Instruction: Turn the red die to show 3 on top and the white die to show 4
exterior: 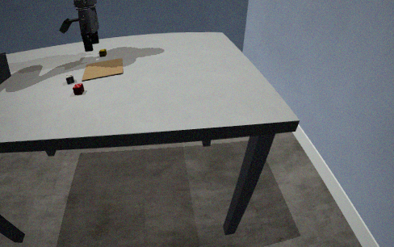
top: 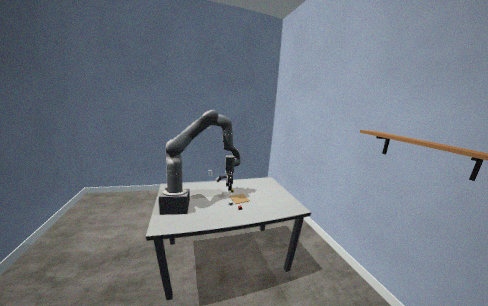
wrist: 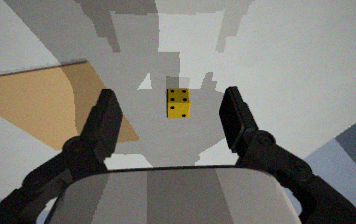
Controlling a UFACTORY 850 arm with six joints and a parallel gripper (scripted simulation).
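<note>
My hand is 40 mm short of the yellow die, 10 mm to the right of it and 40 mm above it. Also, from my hand: tan mat 90 mm ahead, 120 mm to the right, 50 mm below; then white die 210 mm to the right, 40 mm below; then red die 80 mm ahead, 280 mm to the right, 40 mm below.
</note>
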